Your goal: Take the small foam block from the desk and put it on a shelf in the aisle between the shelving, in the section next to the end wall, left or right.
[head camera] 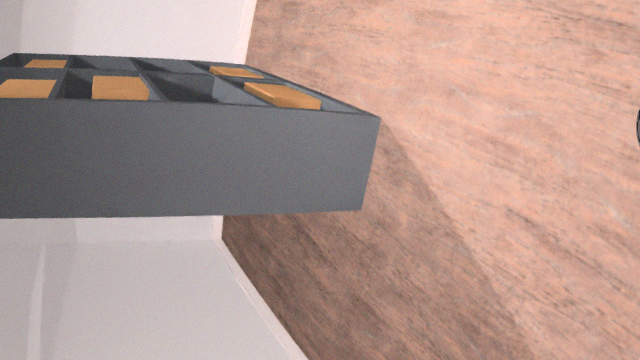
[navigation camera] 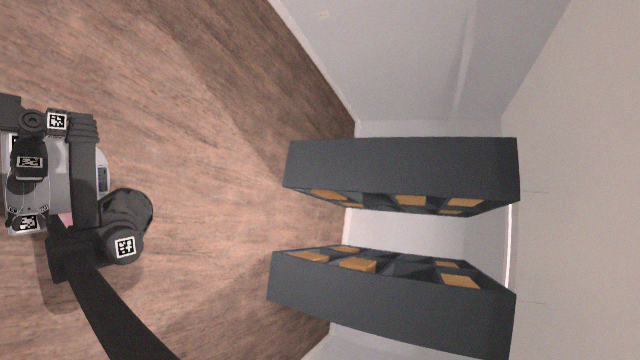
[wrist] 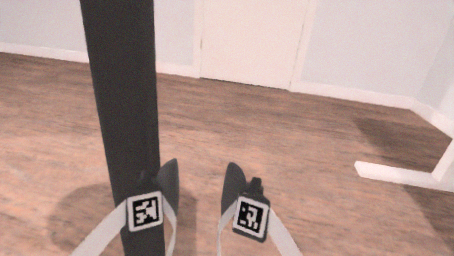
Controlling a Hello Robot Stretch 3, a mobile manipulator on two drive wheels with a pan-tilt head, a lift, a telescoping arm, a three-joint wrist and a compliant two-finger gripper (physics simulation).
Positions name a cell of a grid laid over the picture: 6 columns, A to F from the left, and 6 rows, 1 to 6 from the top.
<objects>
gripper: navigation camera A4; wrist C5; not seen in the head camera view (out of frame)
</objects>
